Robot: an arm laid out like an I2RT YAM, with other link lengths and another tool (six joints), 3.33 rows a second.
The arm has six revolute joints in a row. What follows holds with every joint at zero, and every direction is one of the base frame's.
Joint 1 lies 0.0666 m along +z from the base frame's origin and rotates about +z.
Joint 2 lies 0.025 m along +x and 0.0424 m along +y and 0.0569 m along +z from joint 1 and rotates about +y.
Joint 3 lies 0.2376 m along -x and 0.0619 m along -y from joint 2 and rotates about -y.
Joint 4 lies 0.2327 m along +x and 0.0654 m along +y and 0.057 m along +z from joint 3 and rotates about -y.
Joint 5 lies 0.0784 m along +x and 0.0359 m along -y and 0.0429 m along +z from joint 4 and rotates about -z.
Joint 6 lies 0.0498 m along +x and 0.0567 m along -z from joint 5 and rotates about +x.
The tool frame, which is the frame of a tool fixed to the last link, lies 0.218 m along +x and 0.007 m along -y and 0.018 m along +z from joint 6; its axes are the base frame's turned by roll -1.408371, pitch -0.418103 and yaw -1.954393 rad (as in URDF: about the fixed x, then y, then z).
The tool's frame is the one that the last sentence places.
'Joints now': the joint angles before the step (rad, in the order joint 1, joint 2, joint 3, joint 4, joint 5, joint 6). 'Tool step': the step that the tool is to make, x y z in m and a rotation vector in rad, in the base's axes. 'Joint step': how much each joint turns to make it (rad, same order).
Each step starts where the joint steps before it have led.
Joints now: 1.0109, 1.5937, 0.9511, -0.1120, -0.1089, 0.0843
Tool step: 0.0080, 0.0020, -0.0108, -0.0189, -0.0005, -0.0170
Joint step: -0.0014, 0.0506, 0.0229, 0.0123, 0.0185, 0.0032
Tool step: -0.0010, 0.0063, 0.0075, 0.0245, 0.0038, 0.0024
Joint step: 0.0030, -0.0029, 0.0080, 0.0090, -0.0108, 0.0122
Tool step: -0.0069, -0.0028, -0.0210, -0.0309, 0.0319, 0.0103
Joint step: 0.0013, 0.0381, -0.0064, 0.0015, -0.0139, 0.0014
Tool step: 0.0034, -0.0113, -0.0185, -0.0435, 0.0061, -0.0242
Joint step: -0.0028, 0.0247, -0.0123, -0.0028, 0.0277, 0.0033
